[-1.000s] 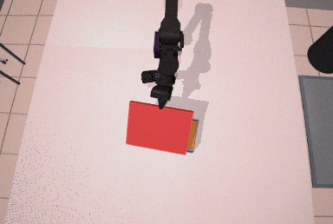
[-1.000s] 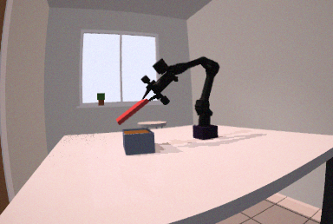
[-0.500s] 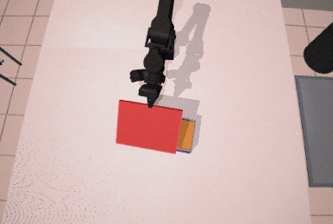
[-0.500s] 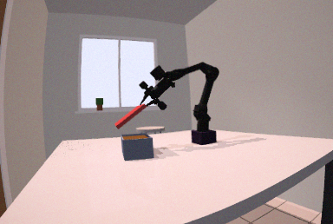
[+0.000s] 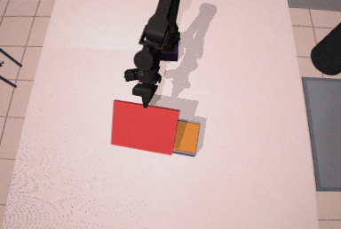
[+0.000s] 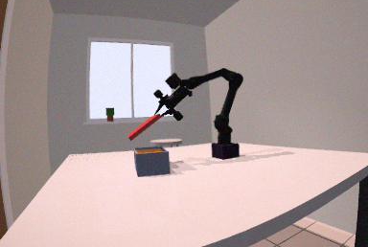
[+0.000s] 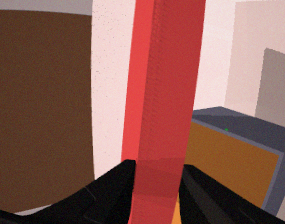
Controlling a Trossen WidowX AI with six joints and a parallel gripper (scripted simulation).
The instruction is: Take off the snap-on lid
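The red lid lies 7 cm ahead of my gripper tip, 4 cm below it and 1 cm to the right of it. The rest, counted from my gripper tip: storage box 19 cm below, 10 cm to the left, 8 cm ahead.
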